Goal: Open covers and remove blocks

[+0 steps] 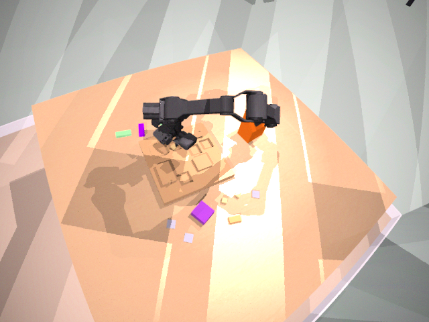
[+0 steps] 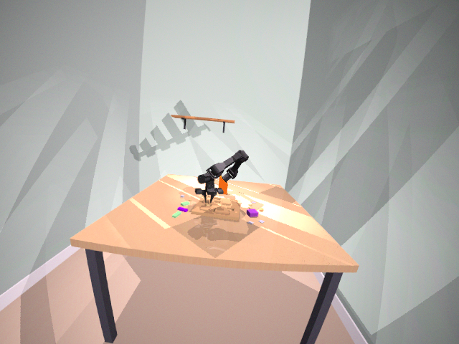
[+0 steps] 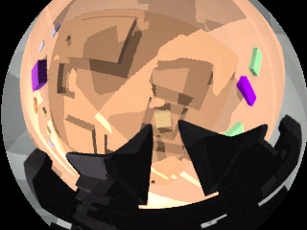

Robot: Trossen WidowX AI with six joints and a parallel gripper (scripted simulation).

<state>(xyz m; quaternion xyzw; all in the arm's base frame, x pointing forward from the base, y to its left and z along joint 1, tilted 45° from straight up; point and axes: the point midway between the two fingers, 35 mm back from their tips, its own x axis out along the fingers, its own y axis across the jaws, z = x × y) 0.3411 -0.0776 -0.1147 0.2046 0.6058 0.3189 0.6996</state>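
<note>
Now: the tan puzzle board 60 mm to the left of my gripper tip and 20 mm below it. The rest, counted from my gripper tip: orange block: 380 mm to the left, 30 mm below, 10 mm ahead; then purple block: 160 mm to the right, 60 mm ahead, 30 mm below; then mint-green block: 190 mm to the right, 130 mm ahead, 30 mm below.
</note>
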